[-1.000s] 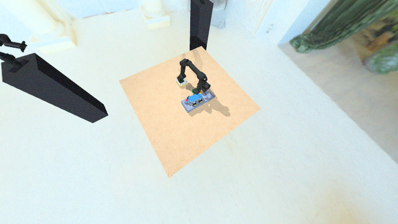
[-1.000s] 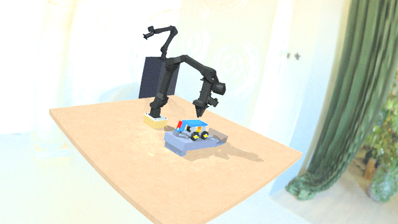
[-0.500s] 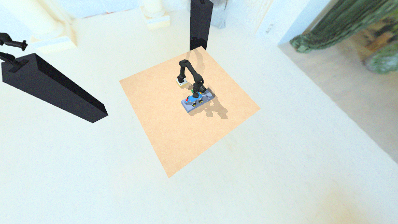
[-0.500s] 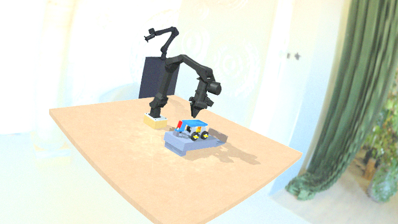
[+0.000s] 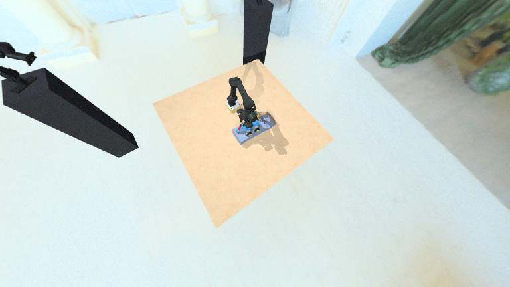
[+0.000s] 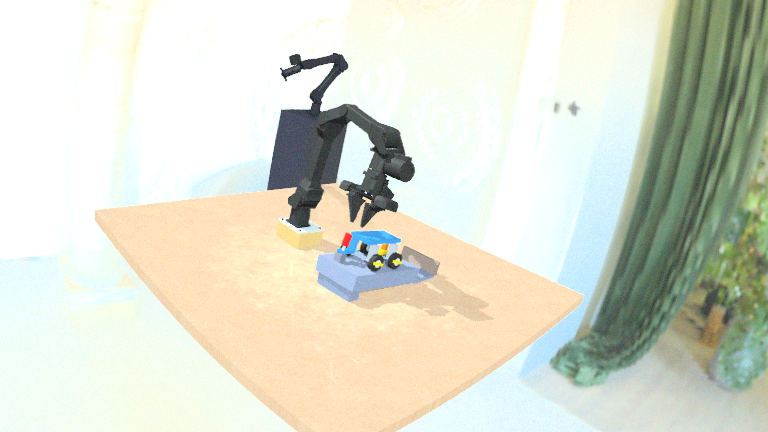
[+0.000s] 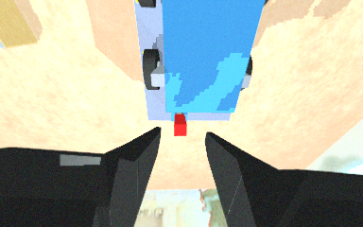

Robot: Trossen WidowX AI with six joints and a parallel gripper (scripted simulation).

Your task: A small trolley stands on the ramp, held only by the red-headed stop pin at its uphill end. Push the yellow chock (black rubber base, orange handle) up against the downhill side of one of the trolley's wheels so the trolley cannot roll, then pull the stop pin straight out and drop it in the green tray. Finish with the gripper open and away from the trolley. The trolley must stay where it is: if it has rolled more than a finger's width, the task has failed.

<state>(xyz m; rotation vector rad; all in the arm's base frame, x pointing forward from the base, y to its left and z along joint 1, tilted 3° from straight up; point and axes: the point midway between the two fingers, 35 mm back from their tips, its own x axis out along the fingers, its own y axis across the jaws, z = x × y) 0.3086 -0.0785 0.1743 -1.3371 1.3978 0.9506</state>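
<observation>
Right now my gripper tip is 6 cm above the red-headed stop pin and 3 cm to the left of it. From my gripper tip the other things lie so: blue-topped trolley 8 cm below, 7 cm to the left, 2 cm ahead; then yellow chock 17 cm to the left, 11 cm below, 3 cm behind; then grey ramp 15 cm below, 7 cm to the left, 2 cm ahead.
</observation>
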